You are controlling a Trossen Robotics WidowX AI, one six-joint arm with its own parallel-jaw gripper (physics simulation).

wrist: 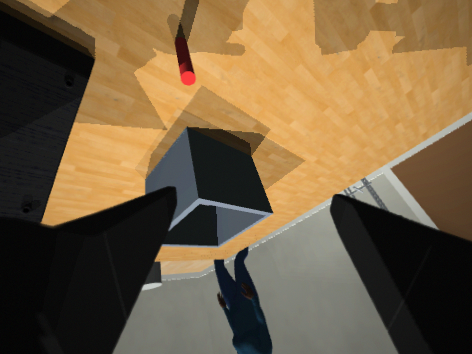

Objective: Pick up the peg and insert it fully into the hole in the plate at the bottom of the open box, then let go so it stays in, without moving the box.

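Places are measured from the arm's base along level axes (x left, y up, z ahead), in centimetres.
Where they show: gripper, fingertip midpoint: (254, 198).
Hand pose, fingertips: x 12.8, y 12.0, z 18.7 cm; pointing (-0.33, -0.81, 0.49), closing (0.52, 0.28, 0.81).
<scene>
Things, the pixels of their top centre, and the offset from my fingertips. Level surfaces: height alone.
- red peg, top centre: (188, 78) dx -2.3, dy -14.7, dz -0.8 cm
- open box, top centre: (211, 229) dx -22.6, dy -8.9, dz +11.6 cm
- wooden surface, surface height: dy -22.7 cm
The red peg (186, 65) shows at the upper left middle of the wrist view, apart from the box, with its round bright end toward the box; its far end lies in shadow. The open box (226, 172), with dark and grey-blue walls, stands on the wooden surface at the left middle, its open rim facing the lower part of the view. The plate and its hole inside the box are hidden by the walls. My gripper (254, 198) is open and empty; its left finger overlaps the box's left corner in the view, and its right finger is to the right of the box.
A black slab-like block (40, 95) with screw holes fills the upper left edge. Shadows fall across the wooden surface (300, 95). Beyond its edge are a grey floor (310, 295), a standing person in blue (247, 320) and a brown panel (440, 175) at the right.
</scene>
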